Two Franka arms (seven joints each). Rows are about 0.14 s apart.
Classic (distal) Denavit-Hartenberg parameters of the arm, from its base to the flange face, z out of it. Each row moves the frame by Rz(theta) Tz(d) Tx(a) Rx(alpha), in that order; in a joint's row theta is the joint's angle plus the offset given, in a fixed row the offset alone. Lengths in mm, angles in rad.
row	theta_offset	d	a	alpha
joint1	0	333	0	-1.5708
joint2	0	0	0	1.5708
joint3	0	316	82.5	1.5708
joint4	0	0	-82.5	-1.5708
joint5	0	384	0	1.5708
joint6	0	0	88	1.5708
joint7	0	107	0	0
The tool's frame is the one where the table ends.
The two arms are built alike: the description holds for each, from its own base.
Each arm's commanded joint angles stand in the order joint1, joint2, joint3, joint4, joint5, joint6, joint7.
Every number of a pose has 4 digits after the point. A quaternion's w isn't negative.
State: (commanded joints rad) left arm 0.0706 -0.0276 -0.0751 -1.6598 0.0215 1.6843 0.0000; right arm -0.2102 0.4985 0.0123 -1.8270 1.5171 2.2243 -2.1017
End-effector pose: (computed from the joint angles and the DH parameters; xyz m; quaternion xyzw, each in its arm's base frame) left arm 0.5556 -0.0010 0.6076 -0.9996 0.0032 -0.0260 0.0117; right arm 0.6502 -0.0990 0.2747 -0.7825 -0.3303 -0.4651 0.2495
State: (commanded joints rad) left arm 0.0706 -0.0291 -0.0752 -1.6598 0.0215 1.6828 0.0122; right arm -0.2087 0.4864 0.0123 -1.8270 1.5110 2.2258 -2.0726
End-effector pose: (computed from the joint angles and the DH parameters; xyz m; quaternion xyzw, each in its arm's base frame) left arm 0.5550 -0.0011 0.6083 -0.9995 0.0093 -0.0260 0.0119; right arm 0.6509 -0.0984 0.2825 -0.7850 -0.3239 -0.4638 0.2524
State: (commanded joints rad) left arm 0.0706 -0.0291 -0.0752 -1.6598 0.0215 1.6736 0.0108; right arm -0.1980 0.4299 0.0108 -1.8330 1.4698 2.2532 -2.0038
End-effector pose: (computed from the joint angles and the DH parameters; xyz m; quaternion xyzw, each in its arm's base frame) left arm 0.5541 -0.0010 0.6075 -0.9997 0.0086 -0.0214 0.0119; right arm 0.6513 -0.0961 0.3157 -0.7912 -0.3220 -0.4604 0.2418
